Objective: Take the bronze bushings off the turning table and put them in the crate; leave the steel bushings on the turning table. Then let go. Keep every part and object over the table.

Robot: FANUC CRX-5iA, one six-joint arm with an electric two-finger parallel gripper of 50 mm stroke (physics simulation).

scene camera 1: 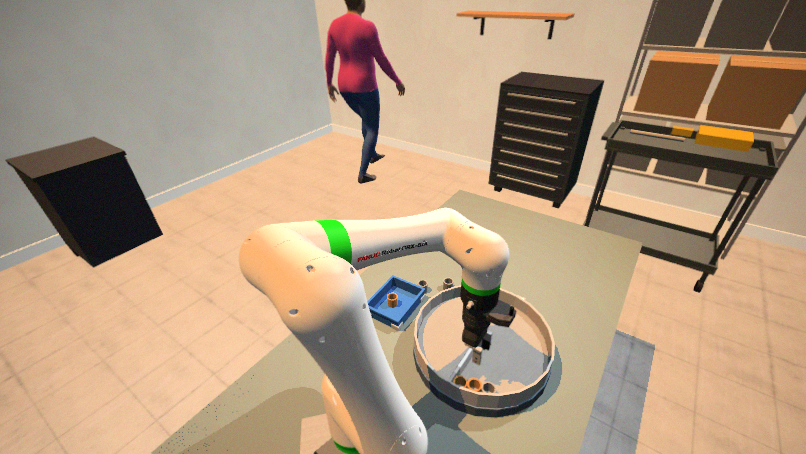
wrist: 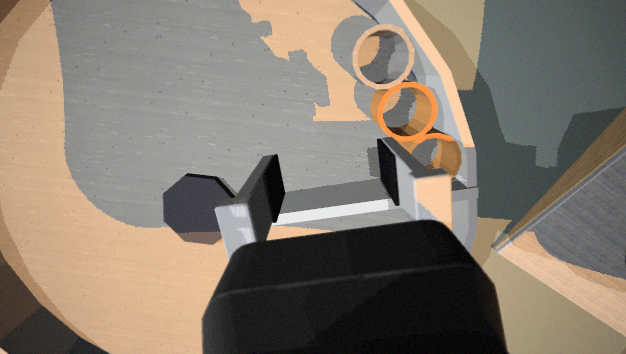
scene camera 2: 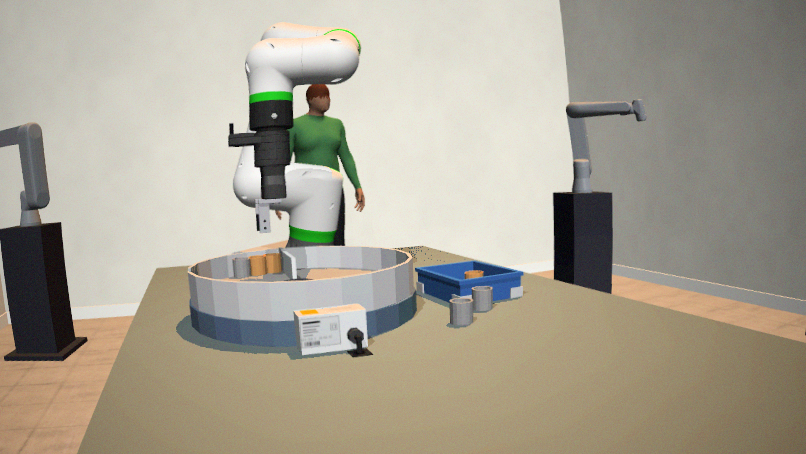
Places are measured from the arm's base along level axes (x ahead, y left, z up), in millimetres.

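Pixels of known places: gripper, fingertip midpoint: (scene camera 1: 481, 355) (wrist: 329, 167) (scene camera 2: 263, 231).
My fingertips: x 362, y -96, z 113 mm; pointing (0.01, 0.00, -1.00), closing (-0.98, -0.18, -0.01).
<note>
Behind a point stands the place of what it marks.
My gripper (scene camera 1: 482, 349) @[x 362, y -96, z 113 mm] (scene camera 2: 263, 228) @[x 362, y -96, z 113 mm] (wrist: 329, 167) @[x 362, y -96, z 113 mm] is open and empty, above the turning table (scene camera 1: 496, 401) @[x 323, y -182, z 38 mm] (scene camera 2: 253, 296) @[x 666, y -100, z 43 mm] (wrist: 461, 125) @[x 279, y -111, z 65 mm]. Inside its rim stand three upright bushings in a row: a steel one (scene camera 1: 488, 388) @[x 344, y -143, z 31 mm] (scene camera 2: 240, 267) @[x 349, y -152, z 41 mm] (wrist: 401, 56) @[x 314, y -153, z 35 mm], a middle bronze one (scene camera 1: 474, 385) @[x 325, y -110, z 29 mm] (scene camera 2: 257, 265) @[x 330, y -116, z 40 mm] (wrist: 426, 112) @[x 296, y -116, z 44 mm], and another bronze one (scene camera 1: 460, 381) @[x 304, y -76, z 34 mm] (scene camera 2: 272, 263) @[x 310, y -84, z 39 mm] (wrist: 451, 155) @[x 275, y -87, z 47 mm] nearest the bar. In the wrist view the right finger partly covers that last bushing. A bronze bushing (scene camera 1: 392, 300) @[x 400, y 312, z 6 mm] (scene camera 2: 474, 274) @[x 430, y 320, z 8 mm] stands in the blue crate (scene camera 1: 415, 303) @[x 458, y 251, z -9 mm] (scene camera 2: 439, 285) @[x 437, y 245, z -7 mm].
A pale bar (scene camera 1: 463, 362) @[x 340, y -56, z 64 mm] (scene camera 2: 289, 263) @[x 401, y -45, z 51 mm] (wrist: 335, 211) @[x 356, y -50, z 65 mm] crosses part of the turning table. Two steel bushings (scene camera 1: 423, 283) @[x 559, y 306, z -12 mm] (scene camera 1: 447, 283) @[x 633, y 246, z -23 mm] (scene camera 2: 461, 311) @[x 642, y 229, z -11 mm] (scene camera 2: 482, 298) @[x 564, y 292, z -11 mm] stand on the table top beside the crate. A white box (scene camera 2: 318, 332) @[x 722, y -5, z -3 mm] is at the turning table's side. Two people (scene camera 1: 354, 53) (scene camera 2: 318, 140) are in the room.
</note>
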